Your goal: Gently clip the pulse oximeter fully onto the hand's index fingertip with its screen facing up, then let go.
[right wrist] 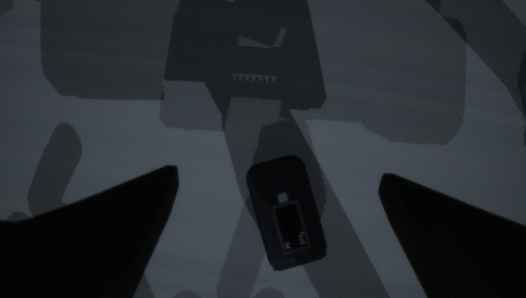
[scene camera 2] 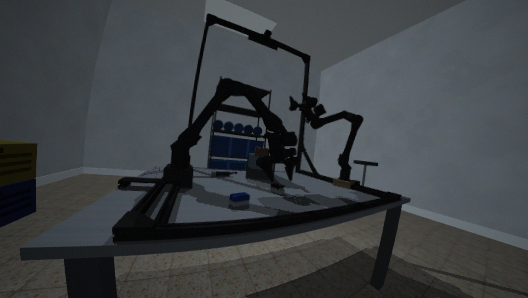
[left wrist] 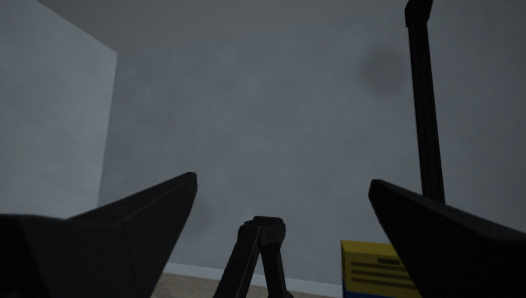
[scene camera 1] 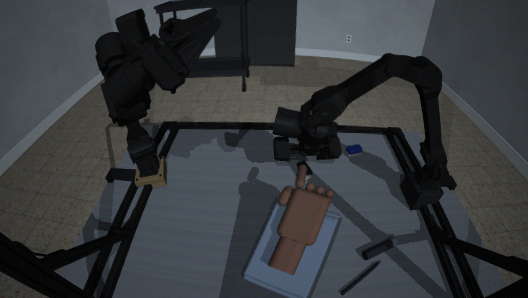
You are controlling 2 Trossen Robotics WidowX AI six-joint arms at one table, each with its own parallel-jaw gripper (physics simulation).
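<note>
The dark pulse oximeter [scene camera 1: 308, 171] [scene camera 2: 276, 185] [right wrist: 287, 215] lies on the table, screen up, slightly turned in the right wrist view. The brown hand [scene camera 1: 305, 215] [scene camera 2: 260, 151] rests palm-down on a light blue stand [scene camera 1: 324, 242]. Its index finger [scene camera 1: 301, 176] points toward the back; in scene camera 1 its tip overlaps the oximeter in the picture, and contact cannot be told. My right gripper [scene camera 1: 306, 154] [scene camera 2: 282, 180] [right wrist: 281, 179] is open and empty, pointing down above the oximeter, fingers on either side in its wrist view. My left gripper [scene camera 1: 217, 17] [scene camera 2: 291, 103] [left wrist: 283, 184] is open, raised far away.
A blue-and-white block [scene camera 1: 354, 149] [scene camera 2: 239, 197] lies right of my right gripper in scene camera 1. A dark cylinder [scene camera 1: 378, 248] and a thin dark pen [scene camera 1: 360, 277] lie right of the stand. A black frame rail [scene camera 1: 215, 125] [scene camera 2: 260, 220] borders the table.
</note>
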